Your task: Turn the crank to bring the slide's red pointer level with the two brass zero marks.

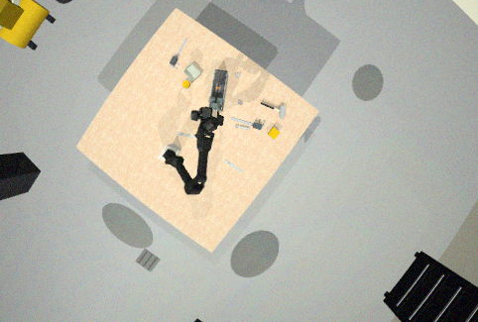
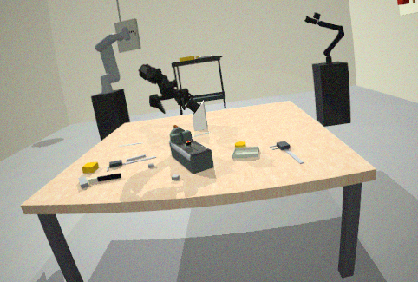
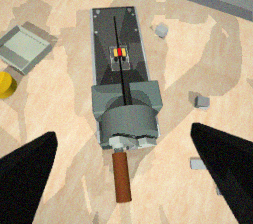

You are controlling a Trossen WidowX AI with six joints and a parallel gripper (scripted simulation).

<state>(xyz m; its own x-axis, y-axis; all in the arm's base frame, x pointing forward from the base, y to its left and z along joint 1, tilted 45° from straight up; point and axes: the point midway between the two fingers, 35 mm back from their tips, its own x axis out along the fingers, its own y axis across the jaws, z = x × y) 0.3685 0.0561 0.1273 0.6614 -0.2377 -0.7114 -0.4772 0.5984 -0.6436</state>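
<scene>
Now: gripper tip 10 mm past the crank, 10 mm to the left of it and 90 mm above it. Also, from my gripper tip: red pointer 140 mm ahead, 70 mm to the left, 110 mm below; then brown crank handle 30 mm behind, 10 mm to the right, 80 mm below; then yellow disc 30 mm ahead, 280 mm to the left, 190 mm below.
</scene>
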